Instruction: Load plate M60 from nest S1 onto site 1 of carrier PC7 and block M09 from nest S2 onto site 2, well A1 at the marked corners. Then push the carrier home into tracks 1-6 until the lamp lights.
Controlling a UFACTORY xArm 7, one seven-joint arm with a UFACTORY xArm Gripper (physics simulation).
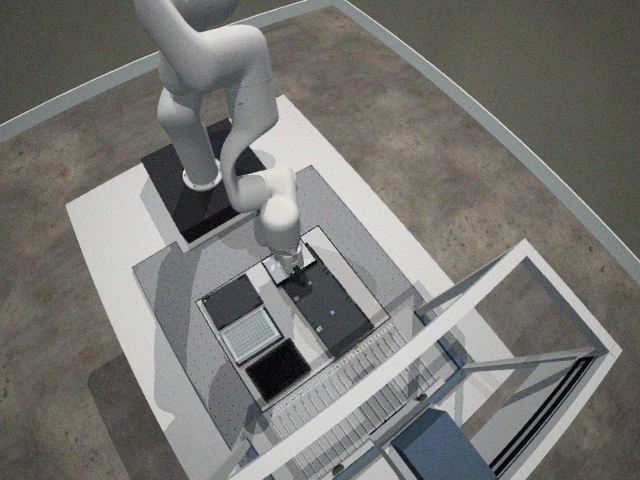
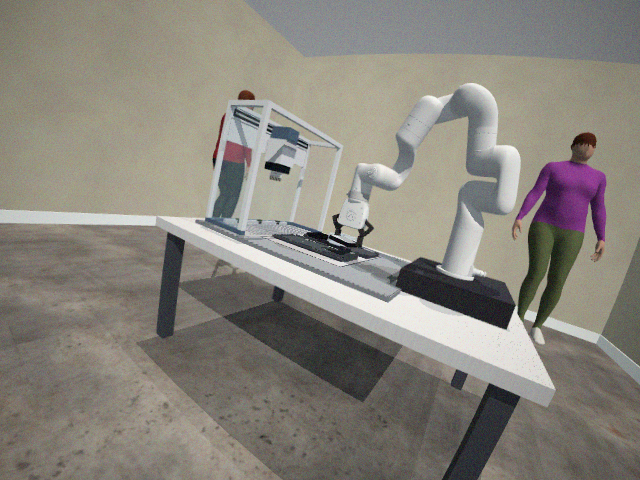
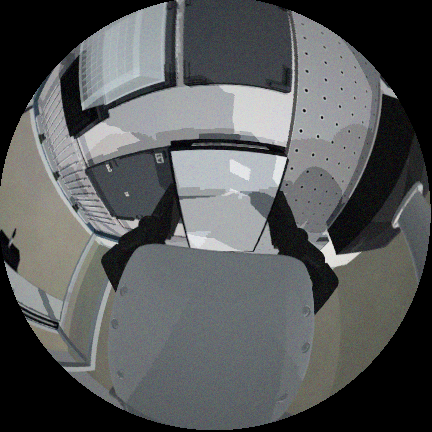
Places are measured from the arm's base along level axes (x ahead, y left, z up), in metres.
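Pixels of known places: gripper, fingertip midpoint: (image 3: 225, 197); arm's base, link origin: (image 1: 203, 174) (image 2: 454, 273).
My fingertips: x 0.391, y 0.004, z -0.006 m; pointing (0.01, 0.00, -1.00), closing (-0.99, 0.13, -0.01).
Note:
For each thing: its top centre in the pictures, then the offset to it from my fingertips. "spot": a spot on its surface instead.
- plate M60, top centre: (image 3: 224, 222) (image 1: 289, 260) (image 2: 347, 237) 0.001 m ahead, 0.010 m left, 0.020 m up
- dark carrier PC7, top centre: (image 3: 145, 201) (image 1: 320, 294) (image 2: 315, 240) 0.117 m ahead, 0.019 m left, 0.025 m down
- A1 mark, surface spot: (image 3: 160, 157) spot: 0.077 m ahead, 0.033 m right, 0.044 m down
- Block M09, top centre: (image 1: 249, 334) (image 2: 343, 235) 0.079 m ahead, 0.188 m right, 0.001 m down
- dark grey nest, top centre: (image 1: 231, 300) (image 2: 363, 250) 0.030 m back, 0.171 m right, 0.037 m down
- black nest, surface spot: (image 1: 277, 369) spot: 0.189 m ahead, 0.192 m right, 0.029 m down
- blue box, surface spot: (image 1: 439, 444) spot: 0.414 m ahead, 0.095 m right, 0.405 m up
My gripper (image 1: 292, 269) (image 2: 347, 235) (image 3: 225, 197) is shut on plate M60 (image 1: 274, 270) (image 3: 227, 181), a pale glossy plate with a black rim. It holds the plate level and low over the near end of the dark carrier PC7 (image 1: 330, 310) (image 2: 315, 246) (image 3: 128, 185), beside an A1 mark (image 3: 160, 157). Block M09 (image 1: 250, 334) (image 3: 125, 52), white and gridded, sits in the middle nest to the left. The dark grey nest (image 1: 230, 301) (image 3: 238, 40) nearest the arm is empty.
A black nest (image 1: 277, 369) lies beyond the block. Ribbed tracks (image 1: 330, 382) lead under a white frame enclosure (image 1: 413, 350) (image 2: 269, 105) holding a blue box (image 1: 439, 444). The arm's black base (image 1: 190, 207) (image 2: 454, 294) stands behind. A person in purple (image 2: 563, 207) and one in red (image 2: 234, 152) stand nearby.

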